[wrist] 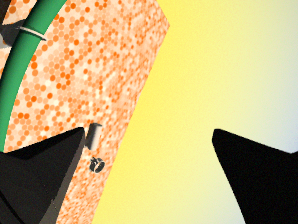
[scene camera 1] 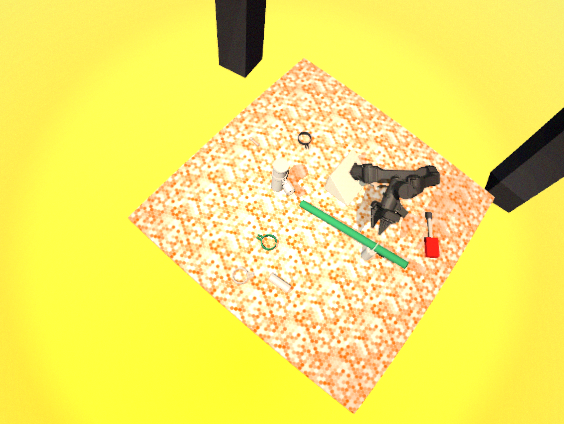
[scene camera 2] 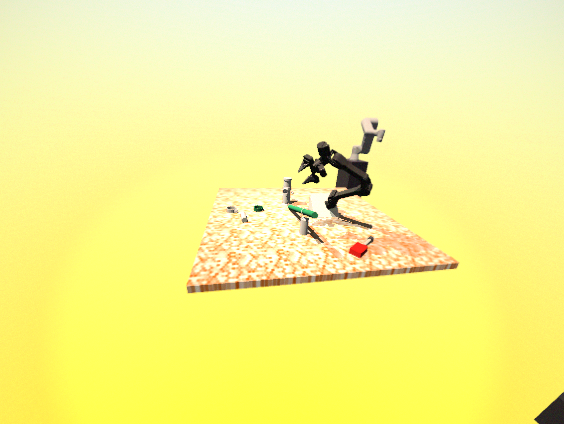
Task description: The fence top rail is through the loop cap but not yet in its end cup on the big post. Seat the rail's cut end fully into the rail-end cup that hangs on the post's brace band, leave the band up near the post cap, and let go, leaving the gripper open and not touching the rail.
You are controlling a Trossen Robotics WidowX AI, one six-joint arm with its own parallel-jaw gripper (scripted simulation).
Labels:
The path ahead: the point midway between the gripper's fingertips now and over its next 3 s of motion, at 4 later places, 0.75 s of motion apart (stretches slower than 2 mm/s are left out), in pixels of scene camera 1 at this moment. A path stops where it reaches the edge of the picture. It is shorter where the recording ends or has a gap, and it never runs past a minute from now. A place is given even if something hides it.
My gripper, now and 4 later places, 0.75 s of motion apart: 375, 231; 328, 197; 299, 180; 294, 185; 289, 190

